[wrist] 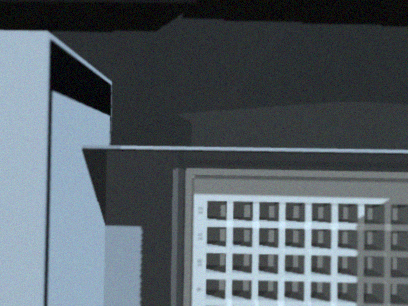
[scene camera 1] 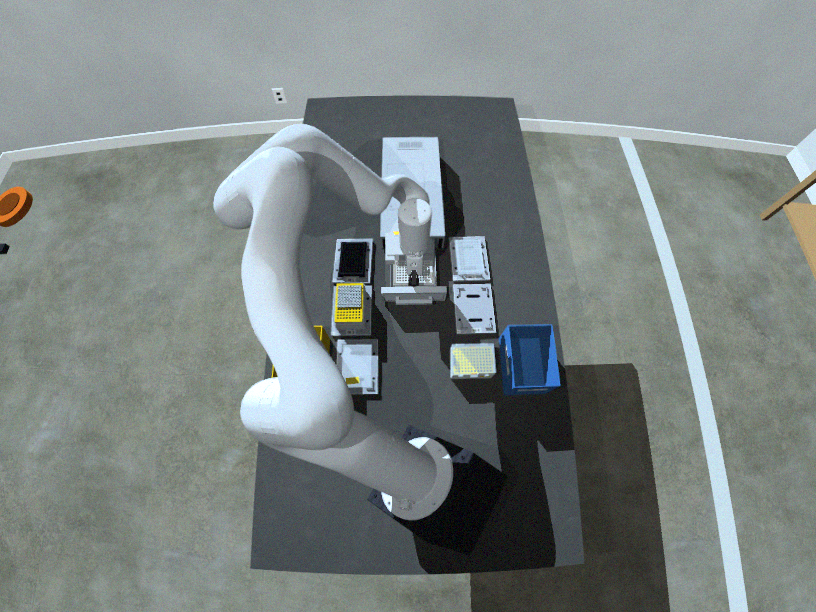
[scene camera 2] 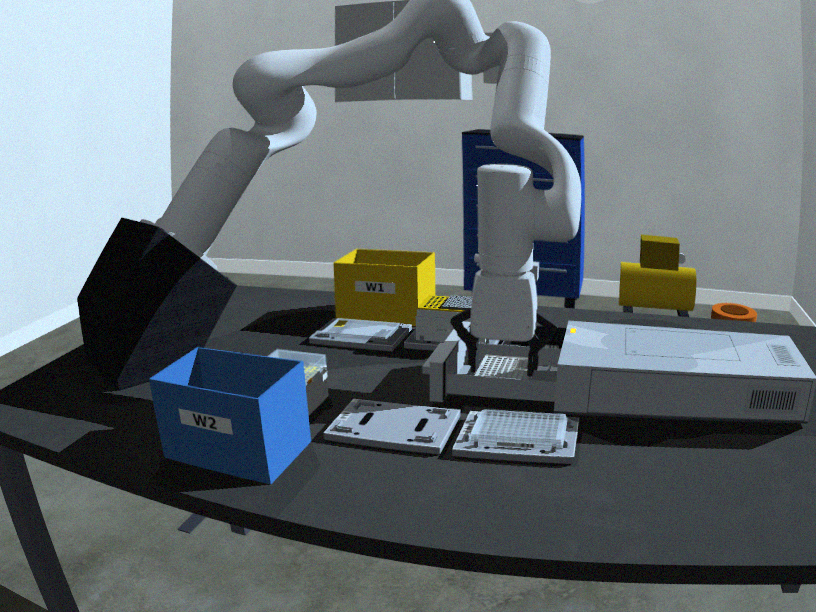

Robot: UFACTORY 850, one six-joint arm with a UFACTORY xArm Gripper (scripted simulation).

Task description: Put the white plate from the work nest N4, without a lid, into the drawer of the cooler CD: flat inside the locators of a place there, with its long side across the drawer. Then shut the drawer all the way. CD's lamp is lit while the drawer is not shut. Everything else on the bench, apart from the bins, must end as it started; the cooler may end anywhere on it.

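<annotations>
In the wrist view a clear plate is out of frame, while scene camera 1 and scene camera 2 both show it. On the plate, (scene camera 1: 472,257) and (scene camera 2: 515,429) are the same spot.
</annotations>
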